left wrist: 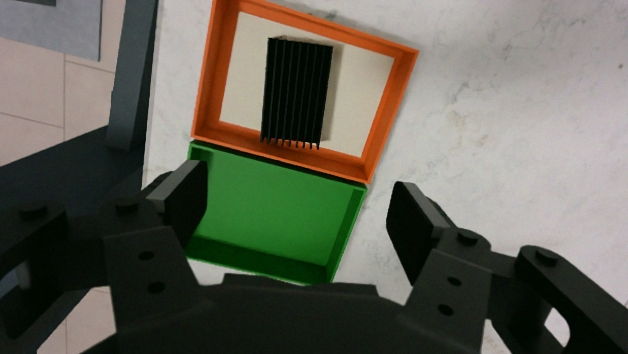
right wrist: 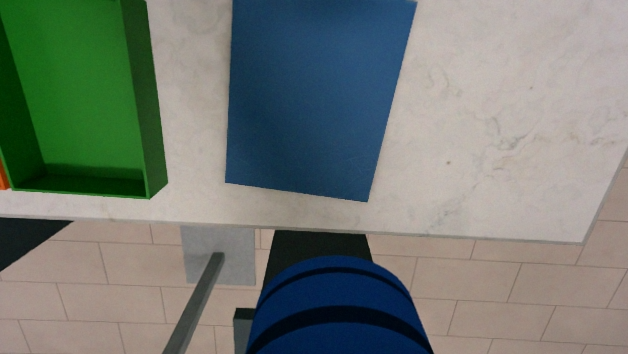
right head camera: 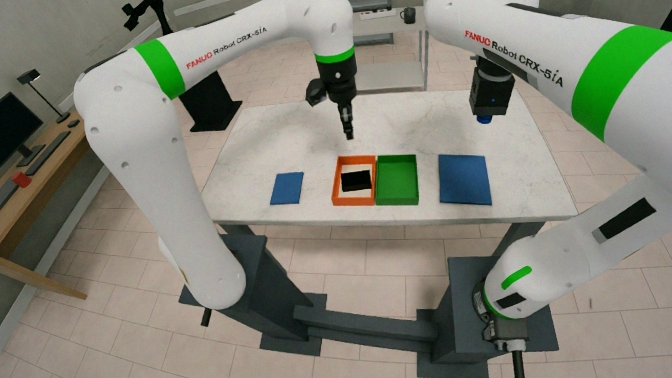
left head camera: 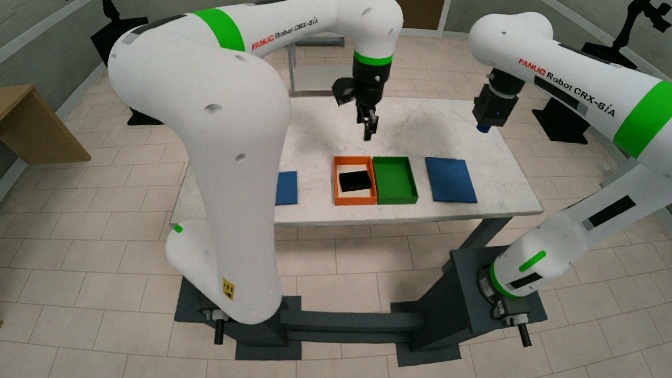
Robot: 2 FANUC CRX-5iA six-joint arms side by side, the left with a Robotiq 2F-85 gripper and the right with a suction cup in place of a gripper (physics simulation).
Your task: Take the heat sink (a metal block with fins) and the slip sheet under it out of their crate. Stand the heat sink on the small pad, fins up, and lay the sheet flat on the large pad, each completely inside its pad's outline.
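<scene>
The black heat sink point(left head camera: 354, 181) point(right head camera: 356, 180) point(left wrist: 297, 92) sits fins up on the cream slip sheet point(left head camera: 350, 194) point(right head camera: 352, 194) point(left wrist: 365, 90) inside the orange crate point(left head camera: 355, 201) point(right head camera: 353, 202) point(left wrist: 384, 120). The small blue pad point(left head camera: 287, 188) point(right head camera: 287, 188) lies left of the crate, partly hidden by the left arm in the left head view. The large blue pad point(left head camera: 451, 180) point(right head camera: 465, 179) point(right wrist: 315, 95) lies at the right. My left gripper point(left head camera: 368, 136) point(right head camera: 349, 136) point(left wrist: 297, 210) is open and empty, above the table behind the crates. My right suction cup point(left head camera: 483, 129) point(right head camera: 484, 119) point(right wrist: 340, 300) holds nothing, raised beyond the large pad.
An empty green crate point(left head camera: 395, 180) point(right head camera: 397, 179) point(left wrist: 275, 210) point(right wrist: 80, 95) stands against the orange crate's right side in the head views, between it and the large pad. The white table's front edge point(left head camera: 320, 221) point(right head camera: 320, 220) runs close in front of the crates and pads.
</scene>
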